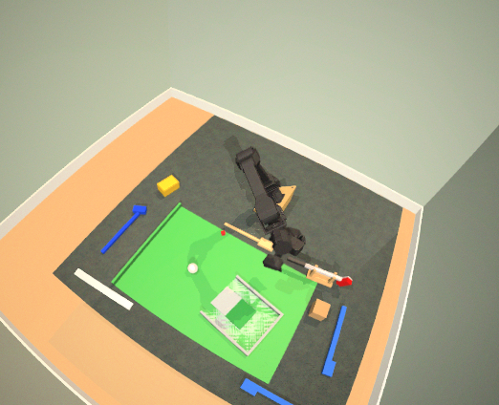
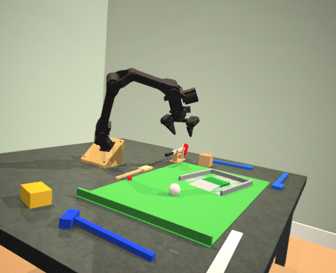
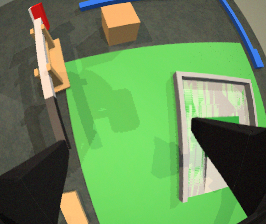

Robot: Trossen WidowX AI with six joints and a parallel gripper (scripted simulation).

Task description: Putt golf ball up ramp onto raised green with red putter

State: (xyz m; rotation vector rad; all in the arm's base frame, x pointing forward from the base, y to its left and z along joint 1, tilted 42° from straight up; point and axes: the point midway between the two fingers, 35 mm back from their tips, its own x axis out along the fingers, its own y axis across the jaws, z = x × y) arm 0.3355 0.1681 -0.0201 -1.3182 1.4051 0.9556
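Now: the small red marker 300 mm to the right of my gripper tip, 160 mm below it and 80 mm behind it. From my gripper tip the other things lie so: wooden stand 170 mm to the left, 140 mm below, 90 mm behind; red putter 160 mm to the left, 120 mm below, 100 mm behind; tan cube 210 mm to the left, 150 mm below, 60 mm ahead.
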